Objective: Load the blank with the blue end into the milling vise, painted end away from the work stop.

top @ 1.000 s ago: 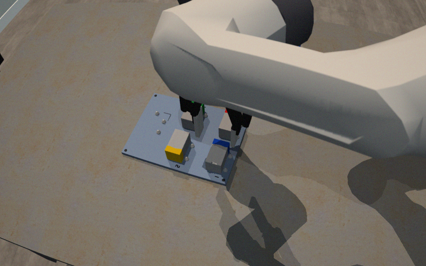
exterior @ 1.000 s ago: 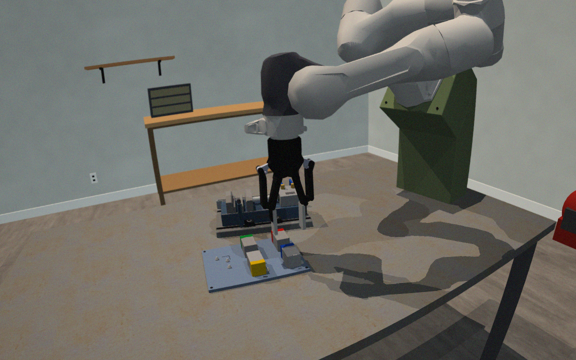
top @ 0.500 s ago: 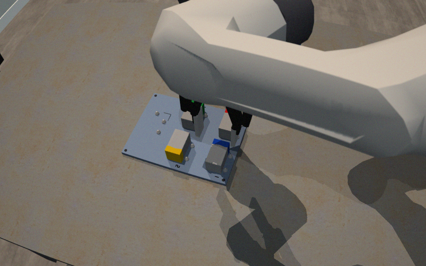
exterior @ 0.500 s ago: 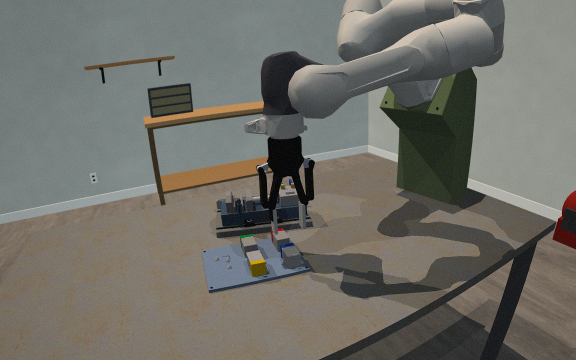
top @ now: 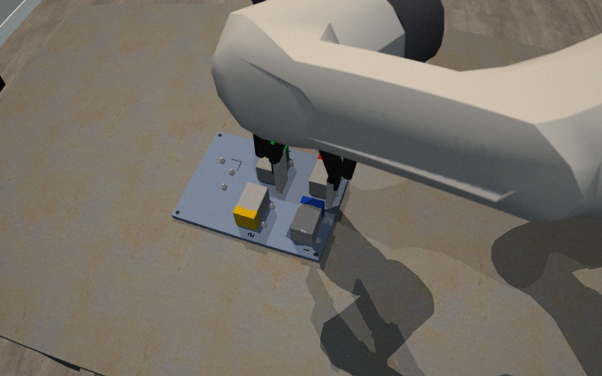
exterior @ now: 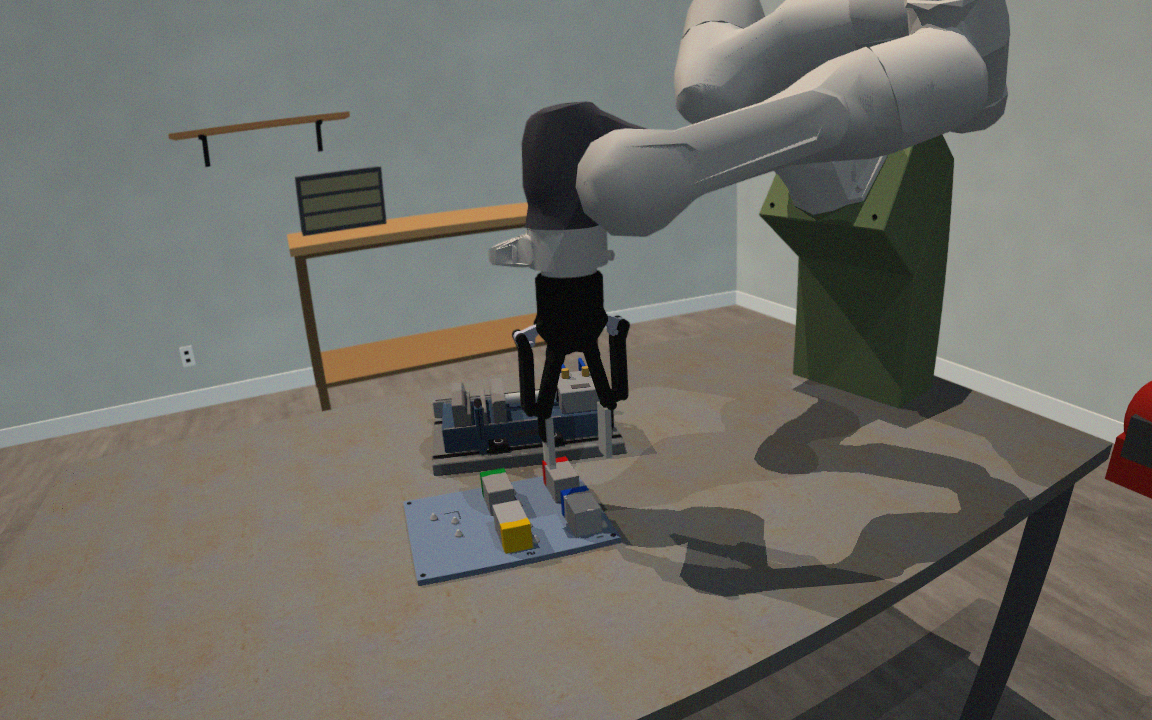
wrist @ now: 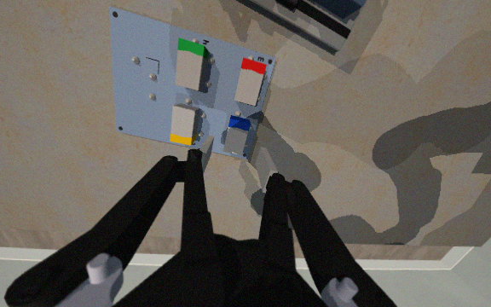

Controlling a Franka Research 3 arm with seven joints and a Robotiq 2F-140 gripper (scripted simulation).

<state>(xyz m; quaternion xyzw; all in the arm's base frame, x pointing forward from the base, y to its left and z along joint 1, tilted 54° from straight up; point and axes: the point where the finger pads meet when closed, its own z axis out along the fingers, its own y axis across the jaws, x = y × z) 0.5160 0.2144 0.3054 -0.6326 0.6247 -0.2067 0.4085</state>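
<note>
Right now the blue-ended blank is 11 cm below my hand. From my hand the other things lie so: red-ended blank: 11 cm below, 9 cm to the right, 2 cm ahead; infeed plate: 13 cm below, 10 cm ahead, 2 cm to the right; yellow-ended blank: 11 cm below, 9 cm ahead, 2 cm to the left.
</note>
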